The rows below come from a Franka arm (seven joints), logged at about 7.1 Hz.
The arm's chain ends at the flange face. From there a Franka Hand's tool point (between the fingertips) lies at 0.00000 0.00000 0.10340 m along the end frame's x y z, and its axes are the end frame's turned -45 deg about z.
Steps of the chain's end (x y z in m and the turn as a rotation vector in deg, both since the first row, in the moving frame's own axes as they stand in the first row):
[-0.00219, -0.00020, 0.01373, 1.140, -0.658, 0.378]
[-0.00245, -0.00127, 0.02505, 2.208, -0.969, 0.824]
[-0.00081, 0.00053, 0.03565, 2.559, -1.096, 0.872]
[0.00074, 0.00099, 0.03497, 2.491, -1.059, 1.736]
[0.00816, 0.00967, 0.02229, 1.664, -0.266, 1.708]
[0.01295, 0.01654, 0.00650, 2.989, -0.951, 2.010]
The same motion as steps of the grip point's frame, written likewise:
[-0.00078, -0.00398, 0.01370, 1.271, 0.341, 0.378]
[0.00078, -0.00667, 0.02496, 2.246, 0.876, 0.824]
[0.00095, -0.00485, 0.03553, 2.584, 1.034, 0.872]
[0.00172, -0.00328, 0.03485, 2.510, 1.013, 1.736]
[0.00075, 0.01017, 0.02225, 1.365, 0.989, 1.708]
[0.00015, 0.01587, 0.00635, 2.786, 1.441, 2.010]

